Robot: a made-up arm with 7 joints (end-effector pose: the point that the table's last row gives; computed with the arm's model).
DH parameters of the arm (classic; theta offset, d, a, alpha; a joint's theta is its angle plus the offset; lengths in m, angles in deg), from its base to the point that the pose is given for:
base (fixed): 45 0 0.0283 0
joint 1: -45 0.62 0.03 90
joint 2: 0 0.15 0.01 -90
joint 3: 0 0.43 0.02 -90
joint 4: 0 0.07 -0.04 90
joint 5: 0 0.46 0 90
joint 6: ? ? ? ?
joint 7: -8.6 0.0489 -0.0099 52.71
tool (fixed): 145.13 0.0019 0 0
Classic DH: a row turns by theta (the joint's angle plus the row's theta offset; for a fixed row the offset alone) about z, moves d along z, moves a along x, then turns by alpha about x.
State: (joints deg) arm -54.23 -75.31 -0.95 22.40 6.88 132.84 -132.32
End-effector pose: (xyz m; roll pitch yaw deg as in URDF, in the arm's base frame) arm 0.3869 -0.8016 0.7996 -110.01 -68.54 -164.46
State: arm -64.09 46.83 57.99 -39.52 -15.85 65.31 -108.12
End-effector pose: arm -0.7560 0.4084 0.9693 0.61 -2.93 -165.26
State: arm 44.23 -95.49 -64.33 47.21 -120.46 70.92 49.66
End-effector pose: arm 0.9064 0.3059 0.1991 138.44 -58.76 -1.08
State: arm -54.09 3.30 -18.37 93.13 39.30 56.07 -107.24
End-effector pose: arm 0.0408 -0.6571 1.0907 -161.05 8.65 -113.00
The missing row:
joint 6: 90 0.08 0.12 90
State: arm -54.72 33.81 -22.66 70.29 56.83 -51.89 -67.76
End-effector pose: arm -0.0588 -0.2763 1.3337 -176.30 54.84 -71.45
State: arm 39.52 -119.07 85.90 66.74 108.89 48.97 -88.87
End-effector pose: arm 0.1732 0.6992 0.3233 35.27 -19.64 148.27
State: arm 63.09 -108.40 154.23 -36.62 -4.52 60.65 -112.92
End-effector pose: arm 0.6101 0.4713 -0.0087 31.75 84.94 138.18
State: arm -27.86 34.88 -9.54 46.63 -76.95 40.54 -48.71
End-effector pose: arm -0.2116 0.0021 1.5889 -109.13 -15.88 -172.40
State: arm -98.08 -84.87 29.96 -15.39 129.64 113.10 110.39
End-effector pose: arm -0.2505 -0.8747 0.7013 -154.61 -23.64 -171.70
